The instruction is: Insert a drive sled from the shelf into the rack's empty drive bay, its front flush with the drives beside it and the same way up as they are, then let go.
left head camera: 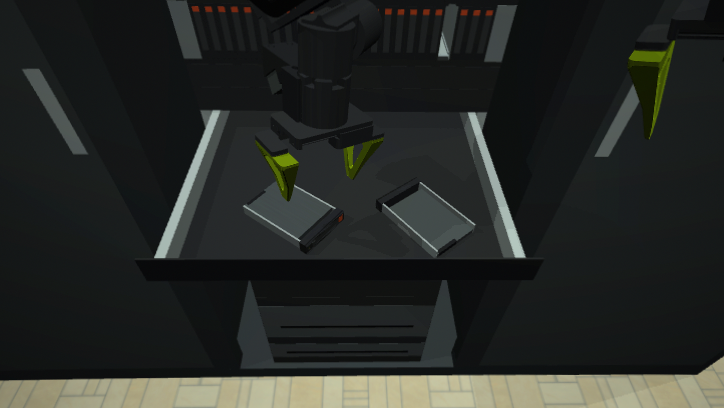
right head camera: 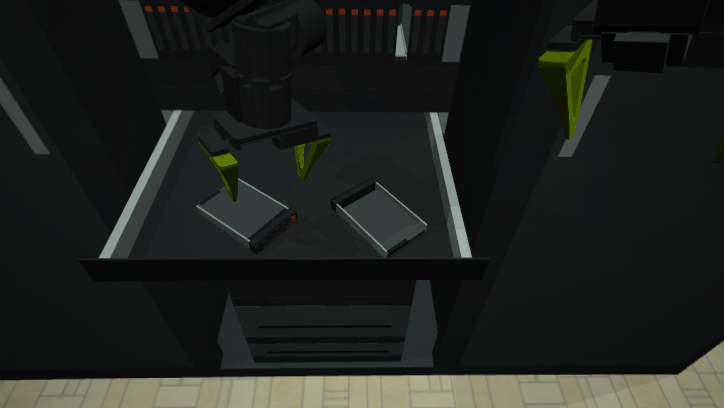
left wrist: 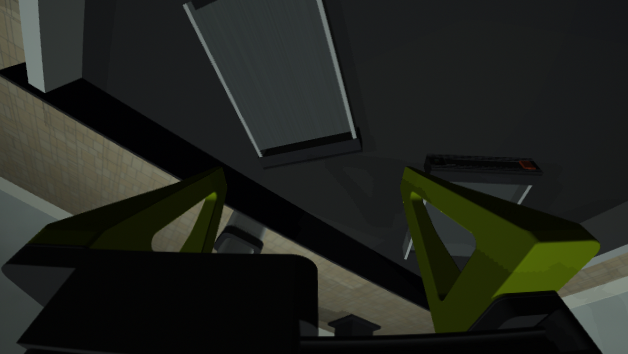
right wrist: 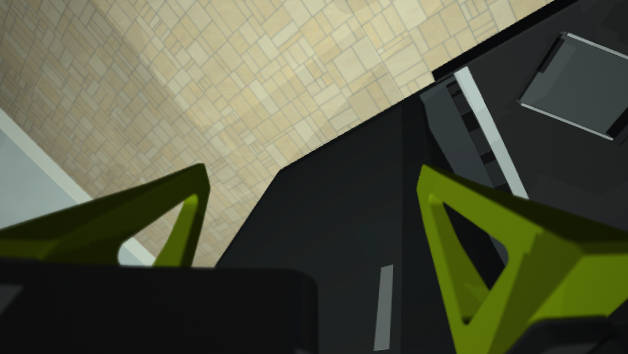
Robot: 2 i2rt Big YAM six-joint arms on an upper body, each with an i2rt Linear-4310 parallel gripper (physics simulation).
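Places are measured from the left arm's base along level axes (x ahead, y up, z right), in metres.
Where they show: left gripper, fingertip midpoint: (left head camera: 319, 187) (right head camera: 269, 187) (left wrist: 313, 176); right gripper, fingertip midpoint: (left head camera: 723, 146) (right head camera: 637, 146) (right wrist: 313, 175).
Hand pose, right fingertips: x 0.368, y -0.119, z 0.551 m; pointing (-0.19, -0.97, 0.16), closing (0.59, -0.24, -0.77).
Note:
Things, the pixels of their top centre, and the offset from my right fingertips. "*": a spot on its surface instead. Level surfaces: height alone.
- drive sled, middle of its top: (left wrist: 280, 87) (left head camera: 292, 208) (right head camera: 245, 208) dx +0.150, dy -0.229, dz -0.365 m
- shelf, surface spot: (left head camera: 339, 269) (right head camera: 286, 269) * dx +0.047, dy -0.228, dz -0.299 m
- second sled, middle of its top: (left wrist: 461, 225) (right wrist: 598, 92) (right head camera: 378, 210) (left head camera: 425, 210) dx +0.146, dy -0.229, dz -0.183 m
- tiled floor, its level: dy -1.251 m
One drive sled (left head camera: 298, 218) (right head camera: 248, 218) (left wrist: 472, 164) lies flat on the shelf (left head camera: 339, 269) (right head camera: 283, 269), its dark front with an orange mark facing lower right in the head views. A second sled (left head camera: 430, 217) (right head camera: 382, 217) (left wrist: 280, 75) (right wrist: 580, 87) lies flat at the right, its dark front facing upper left. My left gripper (left head camera: 320, 189) (right head camera: 269, 189) (left wrist: 313, 176) is open and empty above the shelf; one finger overlaps the first sled in the head views. My right gripper (right head camera: 643, 149) (right wrist: 313, 175) is open and empty, off to the right. The empty bay (left head camera: 443, 46) (right head camera: 400, 43) shows as a bright gap among the drives.
Upright drives with orange tops (left head camera: 412, 32) (right head camera: 367, 32) stand behind the shelf, partly hidden by my left arm. Pale rails (left head camera: 187, 187) (right head camera: 136, 187) (right wrist: 492, 130) run along the shelf's sides. Dark cabinet panels flank it, with tiled floor (left head camera: 303, 392) (right wrist: 310, 75) in front.

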